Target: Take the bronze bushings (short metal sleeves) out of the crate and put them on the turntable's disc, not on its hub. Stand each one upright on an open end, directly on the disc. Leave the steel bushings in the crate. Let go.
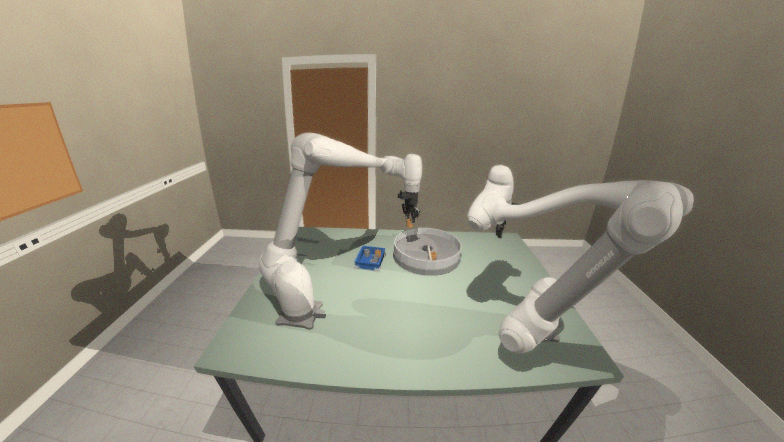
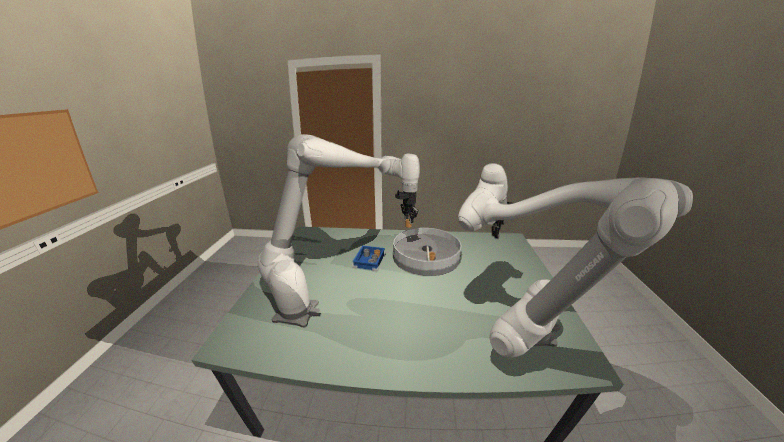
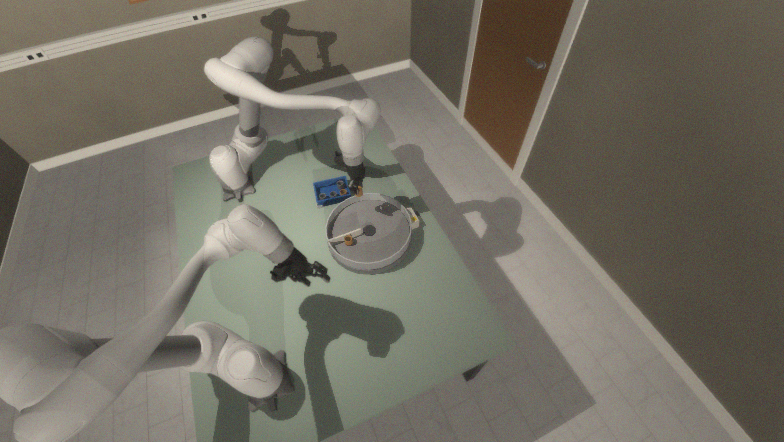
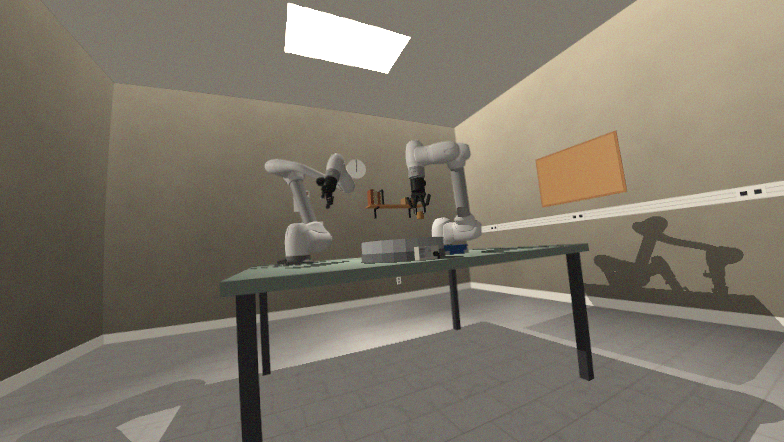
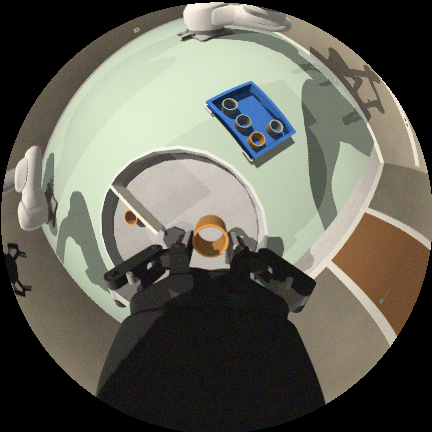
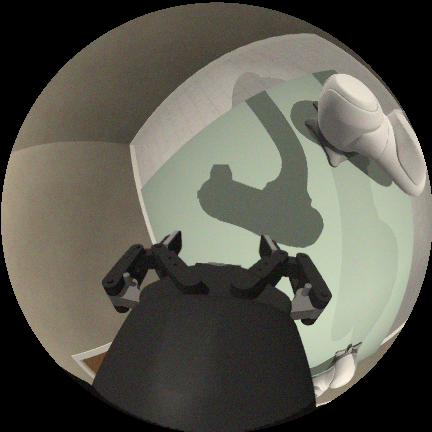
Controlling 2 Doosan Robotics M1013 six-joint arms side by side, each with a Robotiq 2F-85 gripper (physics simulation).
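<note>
My left gripper (image 5: 210, 238) is shut on a bronze bushing (image 5: 210, 220) (image 3: 359, 191) (image 4: 420, 215) and holds it above the walled turntable (image 1: 427, 269) (image 3: 370, 265) (image 4: 387, 251), near its rim. Another bronze bushing (image 3: 348, 239) (image 5: 131, 217) (image 1: 433, 255) is on the disc (image 3: 378, 249) (image 5: 190, 175), close beside the white bar and away from the hub (image 3: 369, 230). The blue crate (image 5: 270, 105) (image 3: 323, 203) holds one bronze bushing (image 5: 256, 140) and three grey steel bushings (image 5: 229, 105) (image 5: 243, 122) (image 5: 274, 126). My right gripper (image 6: 220, 241) (image 3: 319, 277) is open and empty, above the table.
A pale bar (image 3: 345, 235) (image 5: 137, 210) reaches from the turntable's wall to near the hub. A small white box with a yellow mark (image 3: 413, 218) is at the turntable's outer side. The crate stands close beside the turntable on the green table (image 1: 417, 351).
</note>
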